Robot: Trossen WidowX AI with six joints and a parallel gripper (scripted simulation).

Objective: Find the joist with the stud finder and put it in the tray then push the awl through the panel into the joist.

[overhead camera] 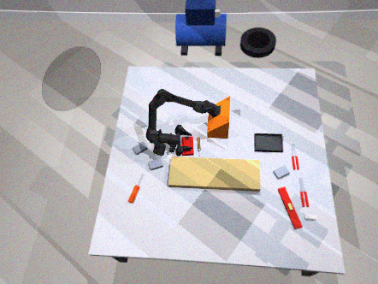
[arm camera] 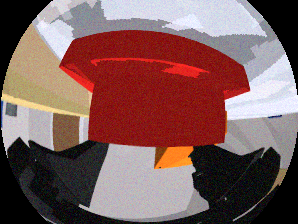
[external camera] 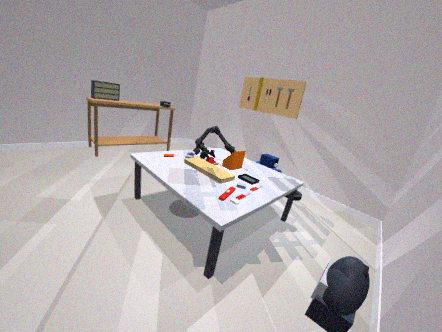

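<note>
Now: the red stud finder 30 mm to the right of my gripper tip, 20 mm below it and 10 mm behind it. Round my gripper tip: red level (570 mm to the left, 340 mm ahead, 50 mm below); black tray (460 mm to the left, 50 mm below, 50 mm behind); awl (50 mm below, 40 mm to the left, 10 mm ahead).
</note>
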